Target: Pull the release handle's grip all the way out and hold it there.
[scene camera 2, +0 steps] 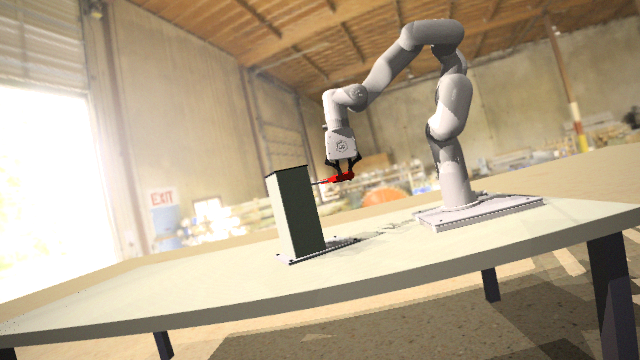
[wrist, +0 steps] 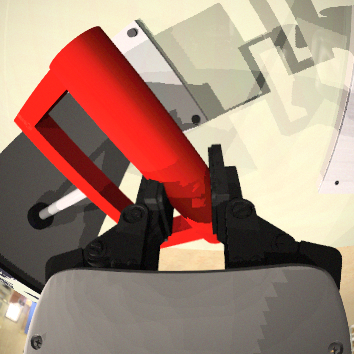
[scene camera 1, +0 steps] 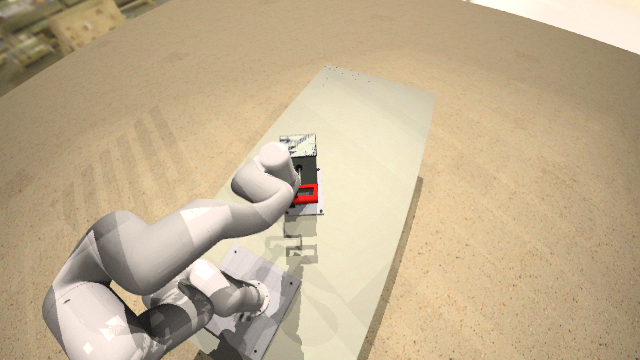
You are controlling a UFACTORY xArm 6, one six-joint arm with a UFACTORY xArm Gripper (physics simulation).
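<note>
The release handle's red grip (scene camera 1: 311, 199) (scene camera 2: 344, 176) (wrist: 120, 110) is a D-shaped frame with a thick round bar. It stands out from the dark front of an upright box-shaped post (scene camera 1: 310, 175) (scene camera 2: 301, 212) (wrist: 60, 150) on a thin pale rod (scene camera 2: 319, 183) (wrist: 62, 204), and a length of rod shows between post and grip. My gripper (scene camera 2: 345, 175) (wrist: 190, 166) points down and is shut on the grip's thick bar, near one end, with one finger inside the frame and one outside. In scene camera 1 the arm hides the fingers and part of the grip.
The post's base plate (scene camera 1: 312, 210) (scene camera 2: 285, 259) (wrist: 160, 85) is fixed to the pale table (scene camera 1: 370, 150) (scene camera 2: 220, 285) below the grip. The arm's own base plate (scene camera 1: 280, 295) (scene camera 2: 500, 204) stands on the same table. The post rises close beside the gripper.
</note>
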